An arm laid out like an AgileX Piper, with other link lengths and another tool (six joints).
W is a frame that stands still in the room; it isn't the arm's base.
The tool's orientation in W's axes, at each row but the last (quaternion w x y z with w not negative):
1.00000, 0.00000, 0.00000, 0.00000
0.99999, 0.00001, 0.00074, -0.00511
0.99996, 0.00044, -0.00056, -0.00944
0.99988, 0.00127, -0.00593, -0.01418
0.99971, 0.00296, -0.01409, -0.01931
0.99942, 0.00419, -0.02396, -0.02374
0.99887, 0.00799, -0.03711, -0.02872
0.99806, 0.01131, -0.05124, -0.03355
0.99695, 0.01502, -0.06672, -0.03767
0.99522, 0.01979, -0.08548, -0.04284
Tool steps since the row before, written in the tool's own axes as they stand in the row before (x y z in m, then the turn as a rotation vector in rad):
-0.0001, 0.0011, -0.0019, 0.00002, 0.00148, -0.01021
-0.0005, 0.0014, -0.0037, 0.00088, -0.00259, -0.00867
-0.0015, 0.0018, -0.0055, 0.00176, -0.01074, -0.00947
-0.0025, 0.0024, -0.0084, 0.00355, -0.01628, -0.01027
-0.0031, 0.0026, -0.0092, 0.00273, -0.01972, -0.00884
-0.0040, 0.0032, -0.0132, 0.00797, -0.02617, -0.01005
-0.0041, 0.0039, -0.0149, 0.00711, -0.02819, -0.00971
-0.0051, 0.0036, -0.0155, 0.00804, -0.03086, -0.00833
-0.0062, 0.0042, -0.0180, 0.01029, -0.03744, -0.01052
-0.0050, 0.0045, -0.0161, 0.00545, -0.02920, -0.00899
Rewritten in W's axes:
-0.0001, 0.0011, -0.0019, 0.00002, 0.00148, -0.01021
-0.0005, 0.0014, -0.0037, 0.00084, -0.00260, -0.00867
-0.0015, 0.0018, -0.0055, 0.00157, -0.01076, -0.00948
-0.0023, 0.0025, -0.0084, 0.00321, -0.01635, -0.01027
-0.0027, 0.0028, -0.0093, 0.00222, -0.01976, -0.00889
-0.0032, 0.0035, -0.0133, 0.00720, -0.02645, -0.00991
-0.0027, 0.0043, -0.0151, 0.00620, -0.02842, -0.00967
-0.0032, 0.0042, -0.0158, 0.00681, -0.03117, -0.00827
-0.0034, 0.0051, -0.0185, 0.00884, -0.03785, -0.01037
-0.0018, 0.0054, -0.0165, 0.00450, -0.02926, -0.00930

